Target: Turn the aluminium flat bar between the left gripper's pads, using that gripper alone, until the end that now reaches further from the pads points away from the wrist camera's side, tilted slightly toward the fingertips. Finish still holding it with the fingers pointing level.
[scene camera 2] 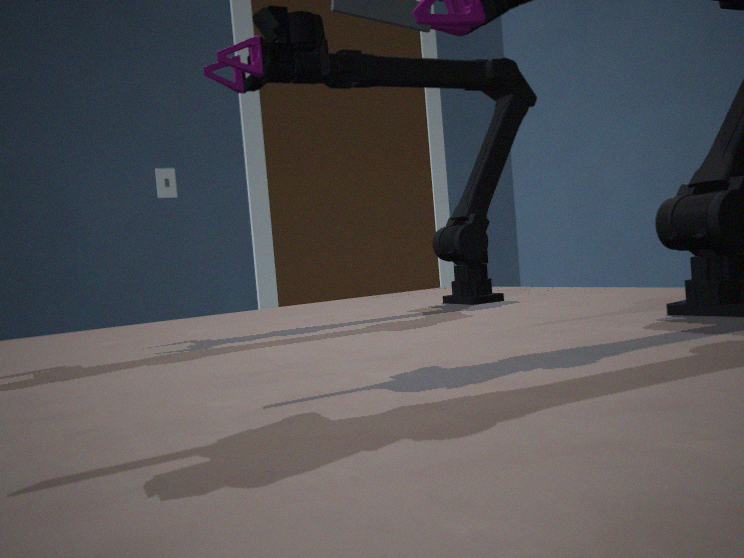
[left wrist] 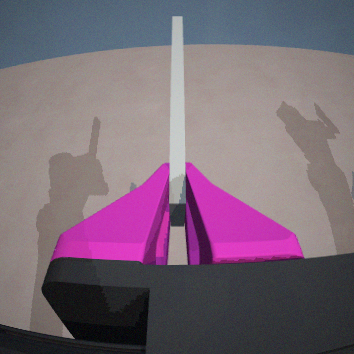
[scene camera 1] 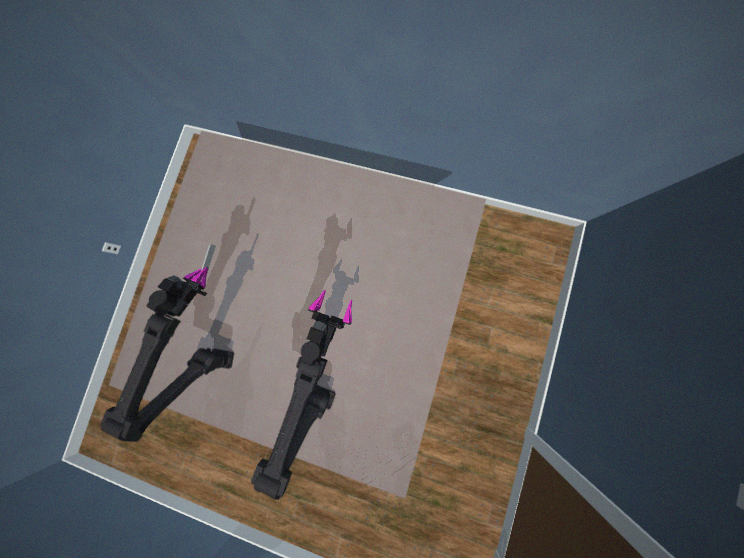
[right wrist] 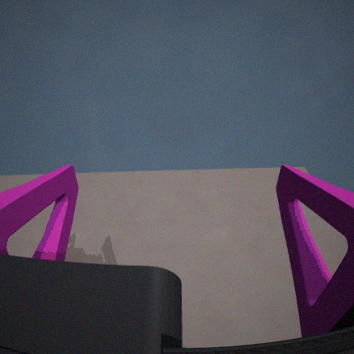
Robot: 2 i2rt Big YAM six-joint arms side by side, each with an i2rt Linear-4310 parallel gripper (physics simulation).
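Where they show: left gripper, fingertip midpoint: (scene camera 2: 413,18) (left wrist: 177,174) (scene camera 1: 206,267); right gripper, fingertip midpoint: (scene camera 2: 210,64) (scene camera 1: 338,295) (right wrist: 176,176); left arm's base at its link origin: (scene camera 2: 721,312) (scene camera 1: 222,358); right arm's base at its link origin: (scene camera 2: 472,301) (scene camera 1: 322,396).
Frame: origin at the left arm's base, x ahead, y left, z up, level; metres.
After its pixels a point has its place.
The aluminium flat bar (scene camera 1: 209,257) {y -0.112, x 0.495, z 0.390 m} (scene camera 2: 379,14) {y -0.105, x 0.496, z 0.381 m} (left wrist: 177,95) {y -0.105, x 0.480, z 0.403 m} is a pale grey strip between the left gripper's pads. My left gripper (scene camera 1: 204,271) {y -0.099, x 0.454, z 0.380 m} (scene camera 2: 433,13) {y -0.099, x 0.454, z 0.380 m} (left wrist: 177,174) {y -0.099, x 0.454, z 0.380 m} has magenta fingers and is shut on the bar. In the left wrist view the long end runs up past the fingertips, roughly along the fingers, and a short dark end face shows between the pads. In scene camera 2 the upper part of bar and gripper is cut off. My right gripper (scene camera 1: 337,296) {y -0.672, x 0.425, z 0.486 m} (scene camera 2: 212,65) {y -0.672, x 0.425, z 0.486 m} (right wrist: 176,176) {y -0.672, x 0.425, z 0.486 m} is wide open and empty, in the air.
Both arms hang over a pinkish mat (scene camera 1: 390,288) {y -0.834, x 0.504, z 0.000 m} (scene camera 2: 372,510) {y 0.196, x 0.780, z 0.000 m} (left wrist: 235,100) {y -0.345, x 0.887, z 0.000 m} (right wrist: 225,240) {y -0.866, x 0.777, z 0.000 m}, which carries their shadows. The mat lies on a wooden table top (scene camera 1: 510,336) with a pale rim. The right arm stands beside the left arm. Blue walls and a brown door (scene camera 2: 354,198) stand behind.
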